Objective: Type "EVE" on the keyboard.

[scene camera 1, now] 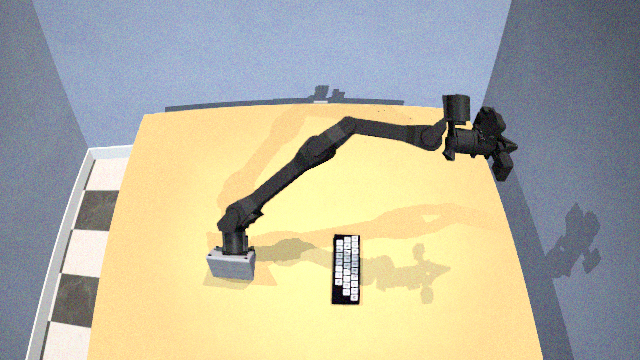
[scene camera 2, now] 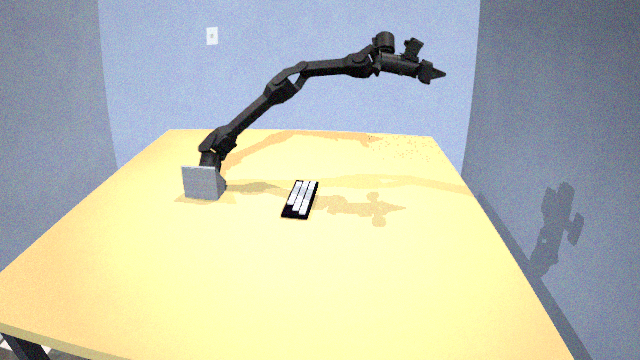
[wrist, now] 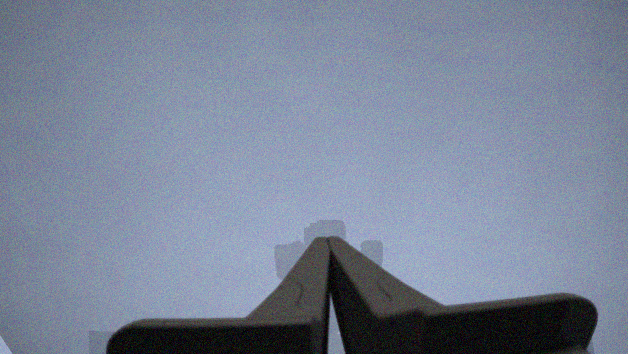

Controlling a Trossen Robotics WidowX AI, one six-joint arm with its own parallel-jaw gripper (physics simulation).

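Seen in the pictures: gripper, between the fingertips: (scene camera 1: 517,147) (scene camera 2: 445,74) (wrist: 326,247); arm's base, origin of its link: (scene camera 1: 234,252) (scene camera 2: 207,174).
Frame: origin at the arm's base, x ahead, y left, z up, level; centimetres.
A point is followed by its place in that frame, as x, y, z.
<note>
A small black keyboard (scene camera 1: 346,270) @[28.7, -5.0, -4.2] (scene camera 2: 300,200) @[28.9, -7.5, -4.2] with rows of white keys lies flat on the table, to the right of the arm's base in both scene views. The key letters are too blurred to read. My gripper (scene camera 1: 516,147) @[70.3, 2.4, 32.2] (scene camera 2: 444,74) @[70.3, 2.4, 32.2] (wrist: 326,247) @[70.3, 2.4, 32.2] is shut with its fingertips together and holds no object. It is high above the table, far from the keyboard, out towards the right in both scene views, and points roughly level. In the wrist view the fingertips stand against the blue wall; the keyboard does not show there.
The arm's grey base block (scene camera 1: 231,265) @[-0.7, -5.0, 1.7] (scene camera 2: 201,182) @[-0.5, -5.0, -0.4] stands on the yellow table (scene camera 1: 200,325) @[-11.2, -19.5, -6.0] (scene camera 2: 250,280) @[19.3, -40.4, -6.0], left of the keyboard. A dark wall (scene camera 1: 580,150) (scene camera 2: 555,100) rises beyond the table's right edge. Arm shadows fall across the table and beside the keyboard.
</note>
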